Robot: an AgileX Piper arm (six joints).
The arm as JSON. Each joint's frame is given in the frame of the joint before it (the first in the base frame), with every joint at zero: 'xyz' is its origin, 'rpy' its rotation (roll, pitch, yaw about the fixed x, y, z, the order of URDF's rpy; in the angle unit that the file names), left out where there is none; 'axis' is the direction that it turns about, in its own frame. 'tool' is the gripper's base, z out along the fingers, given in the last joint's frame.
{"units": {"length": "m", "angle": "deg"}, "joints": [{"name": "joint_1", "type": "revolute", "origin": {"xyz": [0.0, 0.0, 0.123]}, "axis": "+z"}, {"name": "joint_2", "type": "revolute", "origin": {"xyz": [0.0, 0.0, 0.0], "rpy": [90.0, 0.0, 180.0]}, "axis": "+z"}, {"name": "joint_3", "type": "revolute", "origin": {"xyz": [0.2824, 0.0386, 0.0], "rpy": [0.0, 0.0, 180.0]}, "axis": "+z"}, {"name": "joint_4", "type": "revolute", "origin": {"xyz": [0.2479, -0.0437, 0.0], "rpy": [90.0, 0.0, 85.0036]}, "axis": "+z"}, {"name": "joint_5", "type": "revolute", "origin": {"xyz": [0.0, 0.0, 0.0], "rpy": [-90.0, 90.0, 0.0]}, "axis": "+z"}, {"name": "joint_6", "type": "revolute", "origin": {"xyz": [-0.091, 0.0, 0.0], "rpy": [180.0, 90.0, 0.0]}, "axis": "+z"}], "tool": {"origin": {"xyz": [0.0, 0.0, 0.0], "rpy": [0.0, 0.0, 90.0]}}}
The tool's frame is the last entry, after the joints.
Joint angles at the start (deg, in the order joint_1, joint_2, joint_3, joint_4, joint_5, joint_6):
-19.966 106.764 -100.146 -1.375 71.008 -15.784
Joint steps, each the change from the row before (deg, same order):
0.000 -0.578 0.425 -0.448 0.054 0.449
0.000 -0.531 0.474 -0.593 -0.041 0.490
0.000 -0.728 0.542 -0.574 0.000 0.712
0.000 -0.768 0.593 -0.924 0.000 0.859
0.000 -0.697 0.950 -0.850 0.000 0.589
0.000 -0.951 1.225 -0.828 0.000 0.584
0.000 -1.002 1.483 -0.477 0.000 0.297
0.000 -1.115 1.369 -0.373 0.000 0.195
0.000 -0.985 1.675 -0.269 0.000 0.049
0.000 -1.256 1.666 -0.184 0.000 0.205
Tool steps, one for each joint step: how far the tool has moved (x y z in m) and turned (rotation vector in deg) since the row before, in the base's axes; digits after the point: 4 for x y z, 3 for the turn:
-0.0026 0.0002 0.0019 -0.332 0.003 -0.418
-0.0025 -0.0001 0.0014 -0.458 0.044 -0.451
-0.0032 0.0002 0.0024 -0.411 -0.082 -0.664
-0.0036 -0.0002 0.0024 -0.697 0.015 -0.798
-0.0038 0.0000 0.0001 -0.557 0.427 -0.542
-0.0049 0.0005 0.0005 -0.536 0.433 -0.534
-0.0052 0.0011 -0.0006 -0.211 0.558 -0.267
-0.0054 0.0014 0.0006 -0.217 0.328 -0.171
-0.0054 0.0015 -0.0018 -0.006 0.731 -0.034
-0.0063 0.0020 -0.0002 0.012 0.407 -0.186

